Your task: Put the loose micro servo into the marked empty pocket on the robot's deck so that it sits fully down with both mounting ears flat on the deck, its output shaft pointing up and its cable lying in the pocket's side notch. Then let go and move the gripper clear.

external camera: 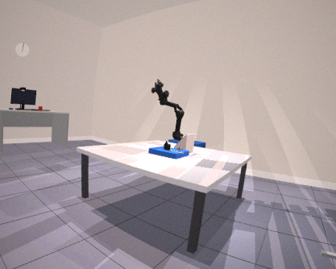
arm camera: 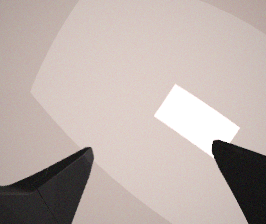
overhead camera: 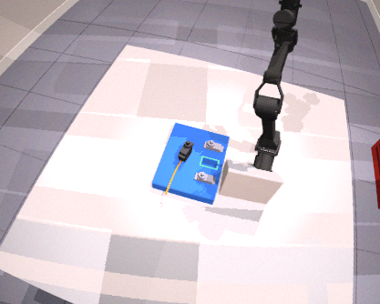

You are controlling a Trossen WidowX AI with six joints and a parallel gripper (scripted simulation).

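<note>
Right now my gripper tip is 260 mm short of the blue deck, 330 mm to the right of it and 710 mm above it.
</note>
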